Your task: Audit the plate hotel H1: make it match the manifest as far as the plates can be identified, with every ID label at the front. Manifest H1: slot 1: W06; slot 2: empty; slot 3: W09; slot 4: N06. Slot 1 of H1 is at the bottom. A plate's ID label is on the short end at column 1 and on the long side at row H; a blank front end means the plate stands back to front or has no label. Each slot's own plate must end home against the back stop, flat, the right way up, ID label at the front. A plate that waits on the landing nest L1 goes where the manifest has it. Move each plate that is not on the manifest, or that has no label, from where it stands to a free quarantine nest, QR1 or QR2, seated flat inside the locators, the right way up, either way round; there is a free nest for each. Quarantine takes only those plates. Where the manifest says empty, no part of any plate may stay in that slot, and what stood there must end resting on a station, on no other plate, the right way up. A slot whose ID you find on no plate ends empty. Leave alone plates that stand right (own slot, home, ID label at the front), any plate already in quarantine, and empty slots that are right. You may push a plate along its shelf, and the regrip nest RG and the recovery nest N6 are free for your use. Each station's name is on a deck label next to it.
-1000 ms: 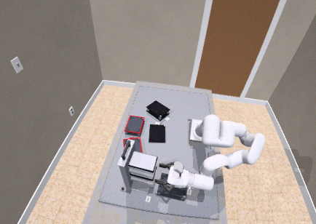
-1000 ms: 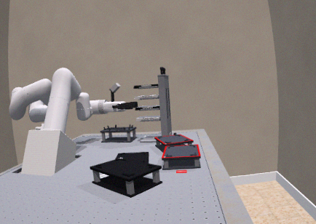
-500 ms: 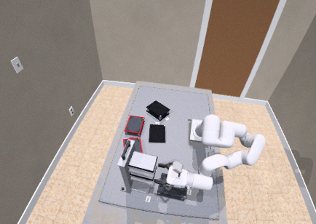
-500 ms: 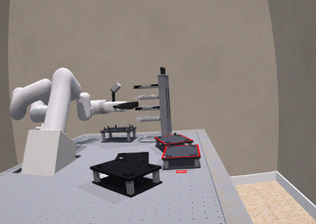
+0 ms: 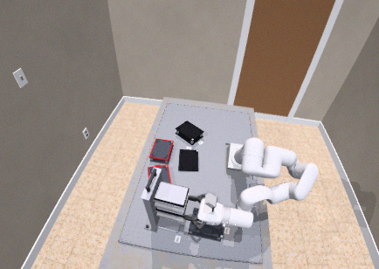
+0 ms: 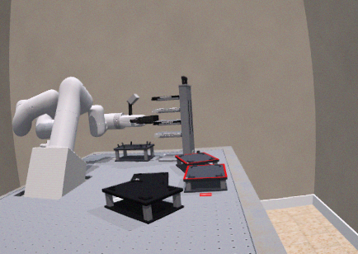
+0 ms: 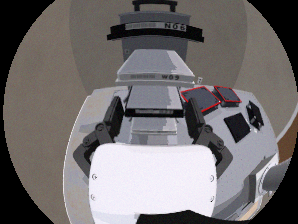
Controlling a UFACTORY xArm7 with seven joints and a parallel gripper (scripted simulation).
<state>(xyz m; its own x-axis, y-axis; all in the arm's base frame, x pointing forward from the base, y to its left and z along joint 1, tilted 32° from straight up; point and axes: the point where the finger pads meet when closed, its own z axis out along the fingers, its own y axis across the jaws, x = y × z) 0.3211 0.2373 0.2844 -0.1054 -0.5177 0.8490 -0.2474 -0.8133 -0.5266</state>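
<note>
Right now the grey plate is 7 cm ahead of my hand, 2 cm to the right of it and 2 cm below it. Round my hand: plate hotel H1 (15 cm ahead, 4 cm to the right, 2 cm below); pale plate (7 cm ahead, 2 cm to the right, 4 cm above).
</note>
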